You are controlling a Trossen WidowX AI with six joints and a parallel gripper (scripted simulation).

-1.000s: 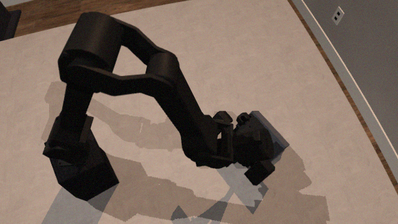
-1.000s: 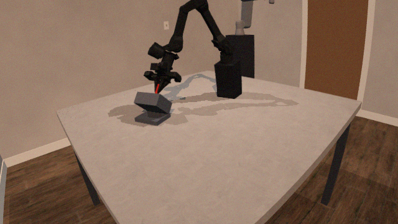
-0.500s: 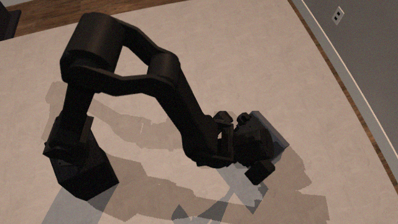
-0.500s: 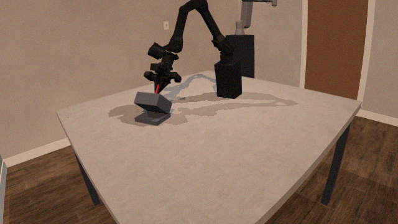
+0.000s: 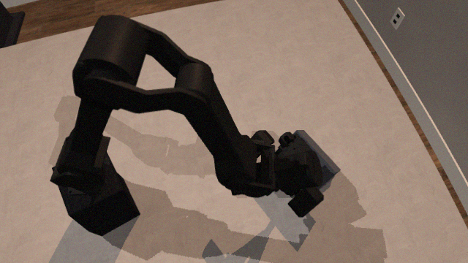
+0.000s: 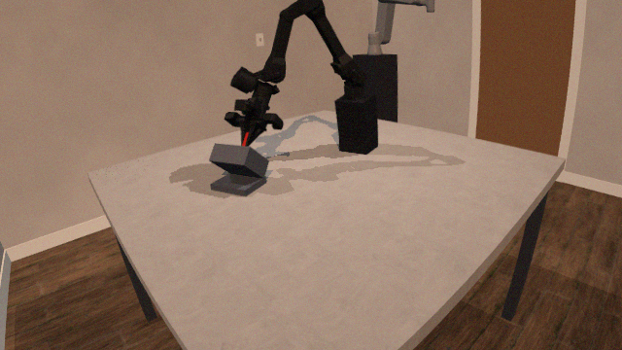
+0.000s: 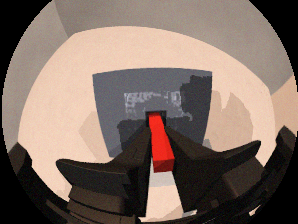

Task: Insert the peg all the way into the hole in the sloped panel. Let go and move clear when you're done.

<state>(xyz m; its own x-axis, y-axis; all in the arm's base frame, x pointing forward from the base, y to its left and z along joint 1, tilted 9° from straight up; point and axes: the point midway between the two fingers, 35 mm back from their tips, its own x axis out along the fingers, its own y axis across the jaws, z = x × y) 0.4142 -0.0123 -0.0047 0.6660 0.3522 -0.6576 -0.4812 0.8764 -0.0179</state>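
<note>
The dark base plate is 130 mm below my hand, 60 mm ahead of it and 30 mm to the left of it. Also, from my hand: red peg: 20 mm below, 20 mm ahead, 10 mm to the left.
</note>
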